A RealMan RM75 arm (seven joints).
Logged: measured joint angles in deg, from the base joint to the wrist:
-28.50, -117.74, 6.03, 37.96, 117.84, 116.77, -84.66
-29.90, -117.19, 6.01, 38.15, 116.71, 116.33, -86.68
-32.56, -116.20, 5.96, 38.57, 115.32, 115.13, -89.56
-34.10, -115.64, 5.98, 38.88, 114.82, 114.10, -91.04
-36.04, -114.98, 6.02, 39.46, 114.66, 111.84, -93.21
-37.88, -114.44, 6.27, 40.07, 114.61, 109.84, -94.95
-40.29, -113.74, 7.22, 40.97, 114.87, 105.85, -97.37
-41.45, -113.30, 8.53, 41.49, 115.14, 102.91, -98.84
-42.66, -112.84, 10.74, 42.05, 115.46, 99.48, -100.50
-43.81, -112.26, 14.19, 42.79, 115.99, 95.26, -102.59
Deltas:
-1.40, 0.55, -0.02, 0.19, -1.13, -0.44, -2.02
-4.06, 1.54, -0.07, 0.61, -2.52, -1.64, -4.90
-5.60, 2.10, -0.05, 0.92, -3.02, -2.67, -6.38
-7.54, 2.76, -0.01, 1.50, -3.18, -4.93, -8.55
-9.38, 3.30, 0.24, 2.11, -3.23, -6.93, -10.29
-11.79, 4.00, 1.19, 3.01, -2.97, -10.92, -12.71
-12.95, 4.44, 2.50, 3.53, -2.70, -13.86, -14.18
-14.16, 4.90, 4.71, 4.09, -2.38, -17.29, -15.84
-15.31, 5.48, 8.16, 4.83, -1.85, -21.51, -17.93

